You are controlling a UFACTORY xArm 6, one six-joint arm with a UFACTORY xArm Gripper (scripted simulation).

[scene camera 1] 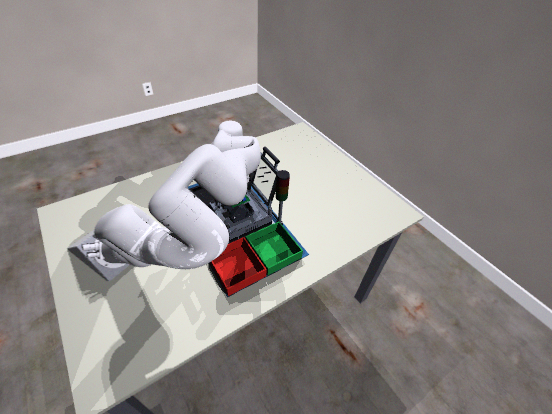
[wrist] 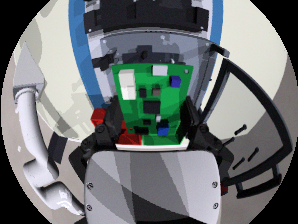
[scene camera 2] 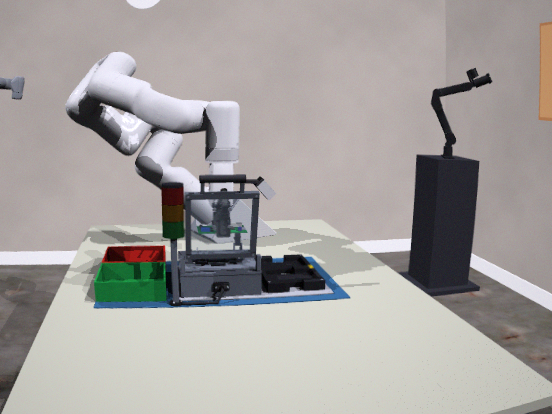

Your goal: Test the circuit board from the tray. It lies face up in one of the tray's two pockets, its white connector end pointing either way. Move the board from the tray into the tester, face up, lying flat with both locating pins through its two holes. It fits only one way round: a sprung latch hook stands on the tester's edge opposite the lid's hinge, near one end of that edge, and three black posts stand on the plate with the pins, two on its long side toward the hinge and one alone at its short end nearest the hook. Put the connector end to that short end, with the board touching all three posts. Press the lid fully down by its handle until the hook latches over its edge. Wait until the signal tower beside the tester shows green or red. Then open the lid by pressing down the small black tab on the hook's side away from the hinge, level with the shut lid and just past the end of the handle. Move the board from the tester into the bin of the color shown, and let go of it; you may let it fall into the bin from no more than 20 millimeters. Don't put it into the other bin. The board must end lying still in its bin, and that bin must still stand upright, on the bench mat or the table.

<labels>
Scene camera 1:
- green bin: 273,245
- red bin: 239,263
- grey tester: 263,216
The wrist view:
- my gripper: 151,103
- green circuit board: 159,89
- grey tester: 195,47
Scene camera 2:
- green bin: 149,284
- grey tester: 245,283
</labels>
